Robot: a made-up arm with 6 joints.
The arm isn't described. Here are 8 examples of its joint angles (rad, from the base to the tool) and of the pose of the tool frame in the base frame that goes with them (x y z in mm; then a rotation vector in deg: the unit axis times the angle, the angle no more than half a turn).
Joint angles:
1: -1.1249 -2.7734 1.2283 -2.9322 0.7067 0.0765
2: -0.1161 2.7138 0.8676 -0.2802 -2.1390 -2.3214
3: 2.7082 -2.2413 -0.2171 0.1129 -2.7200 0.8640
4: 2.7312 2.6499 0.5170 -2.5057 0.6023 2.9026
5: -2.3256 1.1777 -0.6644 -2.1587 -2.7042 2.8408
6: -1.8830 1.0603 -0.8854 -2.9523 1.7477 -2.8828
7: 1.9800 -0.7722 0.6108 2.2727 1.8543 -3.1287
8: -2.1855 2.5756 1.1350 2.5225 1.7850 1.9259
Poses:
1: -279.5 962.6 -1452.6 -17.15 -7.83 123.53
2: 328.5 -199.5 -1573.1 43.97 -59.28 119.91
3: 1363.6 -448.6 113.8 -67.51 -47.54 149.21
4: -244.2 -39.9 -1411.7 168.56 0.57 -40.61
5: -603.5 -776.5 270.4 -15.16 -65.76 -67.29
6: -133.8 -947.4 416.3 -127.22 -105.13 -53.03
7: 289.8 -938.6 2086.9 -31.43 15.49 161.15
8: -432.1 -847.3 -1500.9 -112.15 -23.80 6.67
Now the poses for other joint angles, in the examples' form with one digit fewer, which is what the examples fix.
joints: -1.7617 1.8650 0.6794 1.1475 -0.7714 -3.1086
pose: -399 -1706 -631 -62.3 44.4 137.9
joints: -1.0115 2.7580 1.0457 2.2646 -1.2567 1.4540
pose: 385 -414 -1648 78.5 -75.1 -100.0
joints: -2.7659 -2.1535 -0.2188 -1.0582 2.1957 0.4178
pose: 1169 549 299 94.0 108.0 -38.6
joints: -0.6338 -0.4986 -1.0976 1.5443 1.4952 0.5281
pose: -4 -3 1347 -80.7 -35.9 40.3
